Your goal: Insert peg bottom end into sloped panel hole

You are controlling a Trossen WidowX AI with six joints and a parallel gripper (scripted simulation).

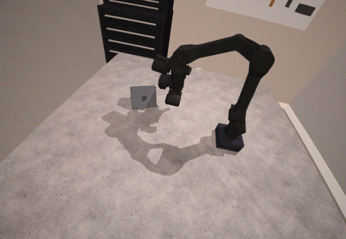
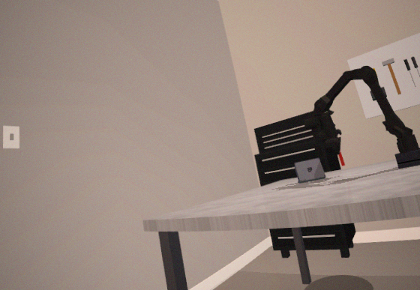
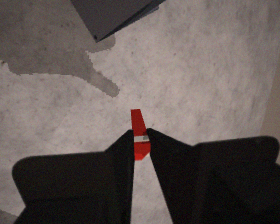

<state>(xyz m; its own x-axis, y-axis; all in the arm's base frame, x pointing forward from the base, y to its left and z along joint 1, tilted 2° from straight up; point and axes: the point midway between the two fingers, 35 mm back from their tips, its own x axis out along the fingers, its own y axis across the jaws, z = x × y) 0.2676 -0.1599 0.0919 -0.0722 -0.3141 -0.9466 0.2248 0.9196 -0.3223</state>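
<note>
The grey sloped panel is 16 cm ahead of my gripper tip, 4 cm to the right of it and 6 cm below it. The rest, counted from my gripper tip: red peg (right at my gripper tip).
</note>
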